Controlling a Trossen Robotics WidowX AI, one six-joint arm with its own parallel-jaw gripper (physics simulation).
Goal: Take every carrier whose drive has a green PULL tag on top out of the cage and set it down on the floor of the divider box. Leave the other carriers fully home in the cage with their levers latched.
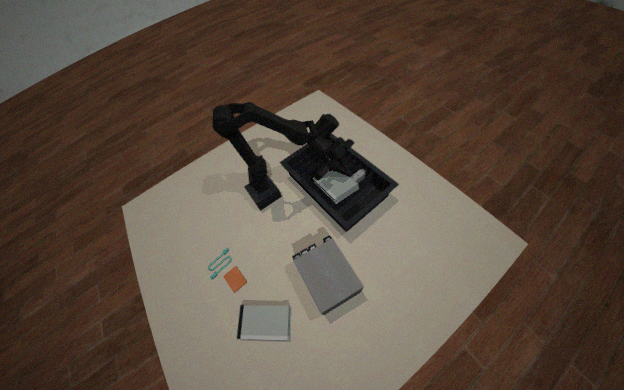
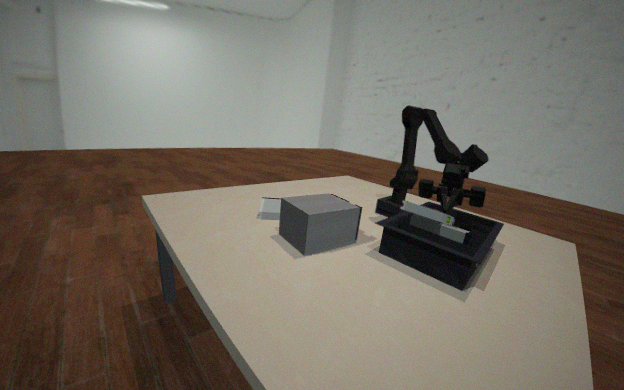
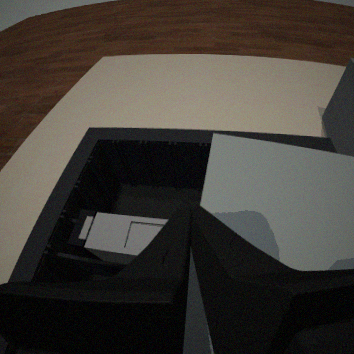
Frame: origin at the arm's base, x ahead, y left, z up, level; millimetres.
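Seen in the pictures: gripper, between the fingertips: [image 1: 350, 175] [image 2: 444, 211] [image 3: 188, 211]; arm's base, origin of its link: [image 1: 260, 185] [image 2: 397, 201].
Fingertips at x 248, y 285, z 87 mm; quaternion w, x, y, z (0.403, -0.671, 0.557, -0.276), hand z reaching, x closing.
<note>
Offsets run from my fingertips to a thing's middle. "*": to the spot under its first point. Level surfaces: height alone.
The dark divider box @(116 mm down, 80 mm back, 9 mm right) [image 1: 372, 206] [image 2: 425, 260] [image 3: 150, 134] holds two light grey carriers. One wide carrier @(34 mm down, 47 mm back, 53 mm right) [image 1: 340, 191] [image 2: 425, 212] [image 3: 290, 200] leans tilted, its upper end near the rim; a small green patch @(* 40 mm down, 66 mm back, 1 mm right) [image 2: 449, 220] shows at its lower end. The other carrier @(88 mm down, 1 mm back, 3 mm right) [image 1: 360, 175] [image 2: 456, 233] [image 3: 112, 232] lies lower, partly under it. My gripper [image 1: 348, 172] [image 2: 446, 210] [image 3: 188, 211] is shut and empty, its tips close beside the tilted carrier. The grey cage @(98 mm down, 217 mm ahead, 274 mm right) [image 1: 327, 275] [image 2: 320, 215] [image 3: 344, 110] stands apart; carrier ends show at its front, with a gap between them. Their tags and lever states are hidden.
A flat light unit with a black end @(134 mm down, 212 mm ahead, 535 mm right) [image 1: 265, 322] [image 2: 270, 206] lies beyond the cage. An orange square @(* 142 mm down, 23 mm ahead, 560 mm right) [image 1: 235, 279] and a teal cable @(143 mm down, 72 mm back, 589 mm right) [image 1: 220, 264] lie on the table @(147 mm down) [image 1: 190, 320] [image 2: 360, 320]. The box's raised walls surround the fingers.
</note>
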